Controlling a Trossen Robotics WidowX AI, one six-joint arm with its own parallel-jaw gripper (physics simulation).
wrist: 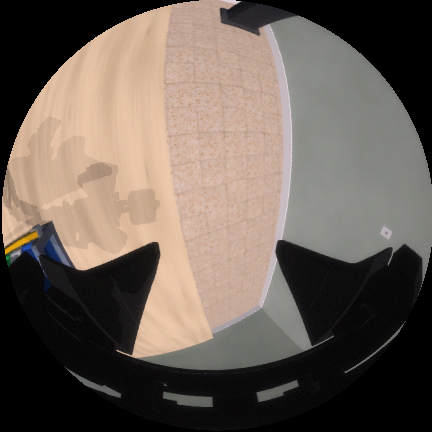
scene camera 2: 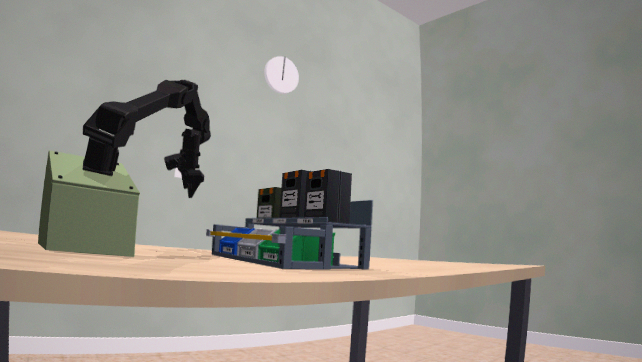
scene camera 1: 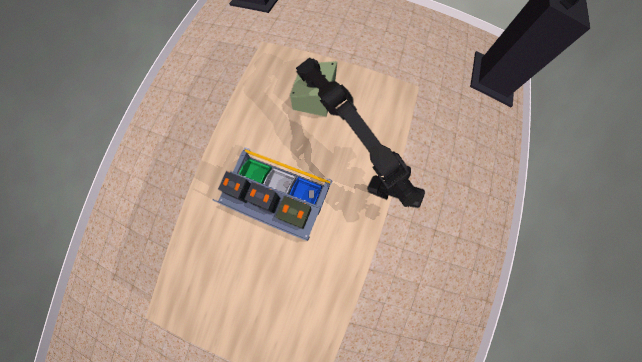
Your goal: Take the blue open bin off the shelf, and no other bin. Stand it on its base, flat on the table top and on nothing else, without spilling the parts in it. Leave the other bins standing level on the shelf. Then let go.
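Frame: origin at the arm's base, x ahead, y left, z up, level; centimetres.
Seen in the pictures: gripper, between the fingertips: (wrist: pixel 218 248) (scene camera 2: pixel 187 193) (scene camera 1: pixel 397 202); arm's base, origin of its link: (scene camera 2: pixel 97 168).
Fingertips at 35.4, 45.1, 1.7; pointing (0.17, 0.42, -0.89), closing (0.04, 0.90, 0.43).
Pixels of each thing's middle, then the offset from my fingertips to it, as dx, dy, dz.
- blue open bin, middle of its body: (wrist: pixel 43 271) (scene camera 2: pixel 249 242) (scene camera 1: pixel 304 196) +8.3, -32.9, -14.2
- small grey part, middle of its body: (scene camera 1: pixel 311 194) +5.7, -30.7, -16.9
- grey-white bin, middle of its body: (scene camera 2: pixel 271 244) (scene camera 1: pixel 277 187) +8.5, -44.1, -14.2
- green bin, middle of its body: (scene camera 2: pixel 296 247) (scene camera 1: pixel 253 177) +8.5, -55.3, -14.2
- yellow bar, middle of its body: (scene camera 2: pixel 239 235) (scene camera 1: pixel 285 166) -0.3, -44.1, -12.6
- lower olive case, middle of its body: (scene camera 2: pixel 277 206) (scene camera 1: pixel 294 213) +16.4, -32.7, -3.5
The blue open bin (scene camera 1: pixel 306 192) (scene camera 2: pixel 229 246) stands in the lower level of the grey-blue shelf (scene camera 1: pixel 301 232) (scene camera 2: pixel 328 247), at its right end in scene camera 1, with a small grey part (scene camera 1: pixel 311 193) in it. A grey-white bin (scene camera 1: pixel 278 181) (scene camera 2: pixel 248 248) is beside it, then a green bin (scene camera 1: pixel 255 171) (scene camera 2: pixel 270 251). All three look level behind a yellow bar (scene camera 1: pixel 287 165) (scene camera 2: pixel 240 235). My gripper (scene camera 1: pixel 414 198) (scene camera 2: pixel 190 194) (wrist: pixel 218 248) is open and empty, high up and off to the blue bin's side, apart from the shelf. The blue bin's base is hidden.
On the shelf's upper level stand two black cases (scene camera 1: pixel 261 197) (scene camera 1: pixel 233 185) and a lower olive case (scene camera 1: pixel 292 212) (scene camera 2: pixel 268 202), just behind the open bins. The green pedestal (scene camera 1: pixel 310 104) (scene camera 2: pixel 90 220) carries the arm. The table edge (wrist: pixel 172 200) runs below the gripper.
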